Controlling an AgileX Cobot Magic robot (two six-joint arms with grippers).
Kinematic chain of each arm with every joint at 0, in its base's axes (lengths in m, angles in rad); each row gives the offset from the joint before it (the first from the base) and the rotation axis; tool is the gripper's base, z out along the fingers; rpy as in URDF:
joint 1: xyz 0 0 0.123 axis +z
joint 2: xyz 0 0 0 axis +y
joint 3: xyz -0.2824 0 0.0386 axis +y
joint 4: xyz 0.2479 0 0.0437 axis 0.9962 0 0.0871
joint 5: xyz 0 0 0 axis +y
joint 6: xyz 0.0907 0 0.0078 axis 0.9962 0 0.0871
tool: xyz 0 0 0 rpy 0 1.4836 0
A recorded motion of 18 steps. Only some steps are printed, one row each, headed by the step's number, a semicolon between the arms.
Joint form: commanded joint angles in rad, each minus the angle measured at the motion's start. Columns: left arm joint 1, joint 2, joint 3, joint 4, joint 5, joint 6; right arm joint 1, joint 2, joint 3, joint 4, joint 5, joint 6.
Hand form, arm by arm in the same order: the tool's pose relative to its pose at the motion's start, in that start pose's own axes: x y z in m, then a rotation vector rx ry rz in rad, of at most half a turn. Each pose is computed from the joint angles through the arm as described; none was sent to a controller.
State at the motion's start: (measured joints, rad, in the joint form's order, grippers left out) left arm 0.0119 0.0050 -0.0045 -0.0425 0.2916 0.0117; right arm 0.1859 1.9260 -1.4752 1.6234 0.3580 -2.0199
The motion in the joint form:
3: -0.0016 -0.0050 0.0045 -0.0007 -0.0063 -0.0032; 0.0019 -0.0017 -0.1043 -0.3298 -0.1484 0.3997
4: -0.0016 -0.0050 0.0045 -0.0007 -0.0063 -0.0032; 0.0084 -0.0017 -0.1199 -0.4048 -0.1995 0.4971
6: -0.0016 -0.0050 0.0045 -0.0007 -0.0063 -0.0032; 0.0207 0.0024 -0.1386 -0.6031 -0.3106 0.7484
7: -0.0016 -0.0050 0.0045 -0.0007 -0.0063 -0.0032; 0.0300 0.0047 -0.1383 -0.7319 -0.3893 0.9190
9: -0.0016 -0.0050 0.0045 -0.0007 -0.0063 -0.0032; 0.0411 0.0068 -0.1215 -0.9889 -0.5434 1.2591
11: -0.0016 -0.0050 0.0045 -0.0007 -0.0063 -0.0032; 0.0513 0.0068 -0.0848 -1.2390 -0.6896 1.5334
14: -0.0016 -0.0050 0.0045 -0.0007 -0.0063 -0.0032; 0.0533 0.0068 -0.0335 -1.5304 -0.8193 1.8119
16: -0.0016 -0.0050 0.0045 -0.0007 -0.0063 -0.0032; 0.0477 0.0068 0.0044 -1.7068 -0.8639 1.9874
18: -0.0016 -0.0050 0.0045 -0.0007 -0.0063 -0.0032; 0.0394 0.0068 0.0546 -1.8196 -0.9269 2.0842
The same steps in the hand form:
3: 0.0007 -0.0001 0.0000 0.0017 -0.0067 -0.0035; -0.0222 -0.0222 -0.0043 0.1537 0.0295 0.0520
4: 0.0007 -0.0001 0.0000 0.0017 -0.0067 -0.0035; -0.0267 -0.0258 -0.0049 0.2040 0.0269 0.0700
6: 0.0007 -0.0001 0.0000 0.0017 -0.0067 -0.0035; -0.0321 -0.0324 -0.0053 0.3101 0.0097 0.1159
7: 0.0007 -0.0001 0.0000 0.0017 -0.0067 -0.0035; -0.0343 -0.0350 -0.0054 0.3757 -0.0206 0.1507
9: 0.0007 -0.0001 0.0000 0.0017 -0.0067 -0.0035; -0.0382 -0.0388 -0.0070 0.4742 -0.1249 0.2137
11: 0.0007 -0.0001 0.0000 0.0017 -0.0067 -0.0035; -0.0410 -0.0356 -0.0076 0.5037 -0.2472 0.2130
14: 0.0007 -0.0001 0.0000 0.0017 -0.0067 -0.0035; -0.0400 -0.0263 -0.0066 0.4456 -0.3604 0.1812
16: 0.0007 -0.0001 0.0000 0.0017 -0.0067 -0.0035; -0.0333 -0.0189 -0.0047 0.3701 -0.3855 0.1817
18: 0.0007 -0.0001 0.0000 0.0017 -0.0067 -0.0035; -0.0226 -0.0125 -0.0043 0.3158 -0.4014 0.1709

